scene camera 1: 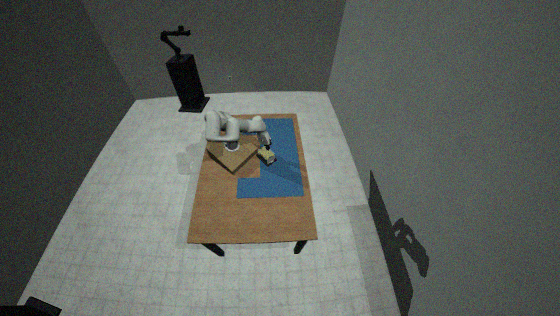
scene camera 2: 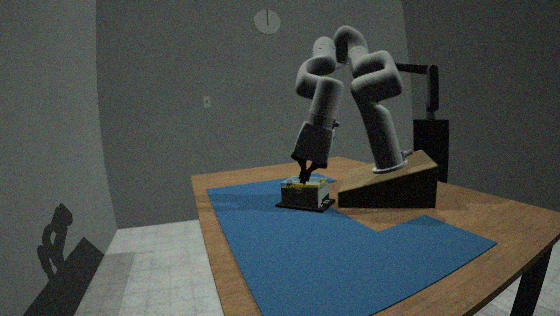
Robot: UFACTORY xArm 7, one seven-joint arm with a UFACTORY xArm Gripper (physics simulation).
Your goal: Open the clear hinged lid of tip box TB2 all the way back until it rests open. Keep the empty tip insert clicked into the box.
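Frame: origin at the arm's base, x ahead, y left, z up, level; centimetres.
Where they show: gripper, fingertip midpoint: (scene camera 1: 268, 149) (scene camera 2: 302, 182); arm's base, link origin: (scene camera 1: 232, 145) (scene camera 2: 390, 167).
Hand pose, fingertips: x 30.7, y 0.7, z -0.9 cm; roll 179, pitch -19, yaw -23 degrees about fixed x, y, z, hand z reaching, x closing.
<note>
Things, the pixels of their centre, and the offset from my fingertips. "spot": a spot on its surface instead. Level surfaces: height alone.
- Tip box TB2, body centre: (scene camera 2: 305, 192) (scene camera 1: 266, 154) dx -1.5, dy -3.0, dz -4.0 cm
- yellow insert, body centre: (scene camera 2: 305, 182) (scene camera 1: 266, 152) dx -1.7, dy -3.0, dz -0.9 cm
- clear lid, surface spot: (scene camera 2: 288, 181) spot: dx +3.4, dy -3.9, dz -0.2 cm
- blue mat, surface height: dz -7.9 cm
- wooden table, surface height: dz -8.2 cm
Tip box TB2 (scene camera 1: 268, 157) (scene camera 2: 301, 196) stands on a black base plate on the blue mat, beside the wedge. The yellow insert (scene camera 2: 300, 186) shows at the top of the box, seated as far as can be seen. The clear lid (scene camera 2: 288, 181) shows as a transparent rim above the box and looks closed or nearly so; its exact angle is too small to tell. My gripper (scene camera 1: 268, 147) (scene camera 2: 304, 180) is shut and empty, pointing down. Its fingertips are at the lid's height, at the box's back side in the second view; whether they touch the lid cannot be told.
The wooden wedge (scene camera 1: 233, 162) (scene camera 2: 387, 192) carries the arm's base, close beside the box. The blue mat (scene camera 1: 277, 187) (scene camera 2: 320, 250) lies on the wooden table (scene camera 1: 250, 220) (scene camera 2: 510, 215). A black pedestal (scene camera 1: 186, 82) (scene camera 2: 431, 145) with a dark arm stands beyond the table.
</note>
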